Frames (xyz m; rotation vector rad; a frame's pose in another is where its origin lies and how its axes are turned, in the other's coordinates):
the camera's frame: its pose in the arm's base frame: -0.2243 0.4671 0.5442 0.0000 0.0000 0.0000
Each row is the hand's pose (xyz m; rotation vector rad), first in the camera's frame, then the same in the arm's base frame.
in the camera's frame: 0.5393 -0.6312 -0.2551 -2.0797 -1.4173 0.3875
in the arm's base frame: 0.3150 -0.1641 0.2891 -2.0797 -1.4173 0.3875
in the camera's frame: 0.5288 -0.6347 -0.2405 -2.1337 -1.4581 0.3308
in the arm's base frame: 0.3045 -0.1676 0.3037 -2.1337 -1.4581 0.3308
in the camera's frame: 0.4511 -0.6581 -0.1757 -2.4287 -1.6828 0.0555
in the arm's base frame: 0.2268 -0.1910 0.3685 -2.4287 -1.6828 0.0555
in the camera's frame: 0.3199 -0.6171 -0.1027 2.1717 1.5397 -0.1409
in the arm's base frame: 0.0956 -0.1500 0.4415 2.1717 1.5397 -0.1409
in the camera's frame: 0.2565 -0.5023 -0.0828 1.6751 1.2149 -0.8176
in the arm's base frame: 0.0322 -0.0352 0.4614 1.6751 1.2149 -0.8176
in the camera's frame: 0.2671 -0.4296 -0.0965 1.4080 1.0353 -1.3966
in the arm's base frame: 0.0428 0.0375 0.4477 1.4080 1.0353 -1.3966
